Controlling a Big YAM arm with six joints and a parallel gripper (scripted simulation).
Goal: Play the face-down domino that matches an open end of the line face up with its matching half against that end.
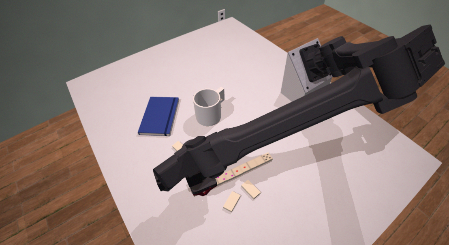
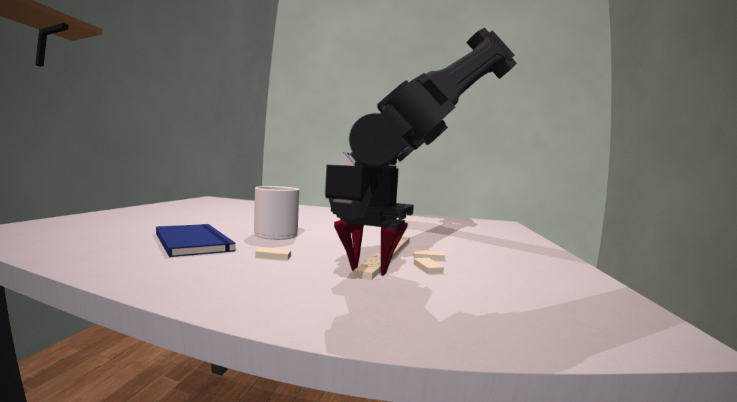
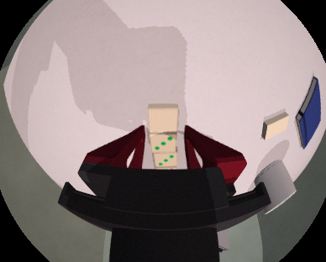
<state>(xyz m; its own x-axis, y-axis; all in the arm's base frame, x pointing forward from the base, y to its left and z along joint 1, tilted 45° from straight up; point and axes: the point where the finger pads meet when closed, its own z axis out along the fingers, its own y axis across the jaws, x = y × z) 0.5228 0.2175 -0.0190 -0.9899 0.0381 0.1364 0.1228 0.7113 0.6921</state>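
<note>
Now: hand right at the domino. Also, from my hand: white mug: 23 cm to the right, 16 cm behind, 3 cm above; then blue notebook: 33 cm to the right.
</note>
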